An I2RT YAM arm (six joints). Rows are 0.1 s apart.
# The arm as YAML. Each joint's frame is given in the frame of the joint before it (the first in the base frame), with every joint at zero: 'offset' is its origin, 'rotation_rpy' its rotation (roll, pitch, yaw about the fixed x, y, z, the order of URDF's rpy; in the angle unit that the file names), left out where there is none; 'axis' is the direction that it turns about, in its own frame. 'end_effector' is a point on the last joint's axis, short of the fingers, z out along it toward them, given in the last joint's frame.
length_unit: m
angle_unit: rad
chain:
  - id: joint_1
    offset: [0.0, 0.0, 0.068]
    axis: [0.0, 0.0, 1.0]
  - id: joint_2
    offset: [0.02, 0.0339, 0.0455]
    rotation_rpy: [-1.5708, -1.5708, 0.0]
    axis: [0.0, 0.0, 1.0]
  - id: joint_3
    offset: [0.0, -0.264, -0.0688]
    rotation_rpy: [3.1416, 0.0, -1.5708]
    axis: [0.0, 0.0, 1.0]
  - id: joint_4
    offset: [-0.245, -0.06, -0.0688]
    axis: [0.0, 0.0, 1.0]
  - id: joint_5
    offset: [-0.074, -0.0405, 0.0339]
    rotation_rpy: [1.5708, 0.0, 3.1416]
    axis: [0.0, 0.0, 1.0]
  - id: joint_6
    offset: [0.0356, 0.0, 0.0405]
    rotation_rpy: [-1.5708, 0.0, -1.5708]
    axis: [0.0, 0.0, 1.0]
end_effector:
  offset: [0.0, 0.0, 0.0]
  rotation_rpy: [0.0, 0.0, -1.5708]
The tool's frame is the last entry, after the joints.
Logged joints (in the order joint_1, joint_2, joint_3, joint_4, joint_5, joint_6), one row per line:
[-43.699, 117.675, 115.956, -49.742, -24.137, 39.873]
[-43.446, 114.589, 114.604, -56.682, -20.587, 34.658]
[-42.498, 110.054, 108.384, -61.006, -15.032, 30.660]
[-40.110, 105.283, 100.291, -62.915, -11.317, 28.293]
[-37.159, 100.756, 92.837, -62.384, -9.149, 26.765]
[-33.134, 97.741, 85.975, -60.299, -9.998, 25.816]
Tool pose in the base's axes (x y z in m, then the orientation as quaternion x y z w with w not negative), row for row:
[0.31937, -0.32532, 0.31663, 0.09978, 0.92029, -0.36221, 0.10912]
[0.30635, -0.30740, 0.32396, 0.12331, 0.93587, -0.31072, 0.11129]
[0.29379, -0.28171, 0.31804, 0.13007, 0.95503, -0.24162, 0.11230]
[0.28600, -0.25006, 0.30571, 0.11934, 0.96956, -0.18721, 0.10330]
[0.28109, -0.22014, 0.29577, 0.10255, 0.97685, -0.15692, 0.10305]
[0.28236, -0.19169, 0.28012, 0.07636, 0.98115, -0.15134, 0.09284]
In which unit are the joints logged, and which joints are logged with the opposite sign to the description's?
The joints are logged in degrees. Opposite sign: joint_5, joint_6.
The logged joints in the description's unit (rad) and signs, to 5 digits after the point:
[-0.76269, 2.05382, 2.02381, -0.86816, 0.42127, -0.69592]
[-0.75828, 1.99996, 2.00022, -0.98929, 0.35931, -0.60490]
[-0.74173, 1.92080, 1.89166, -1.06476, 0.26236, -0.53512]
[-0.70005, 1.83753, 1.75041, -1.09807, 0.19752, -0.49381]
[-0.64855, 1.75852, 1.62031, -1.08881, 0.15968, -0.46714]
[-0.57830, 1.70590, 1.50055, -1.05242, 0.17450, -0.45057]

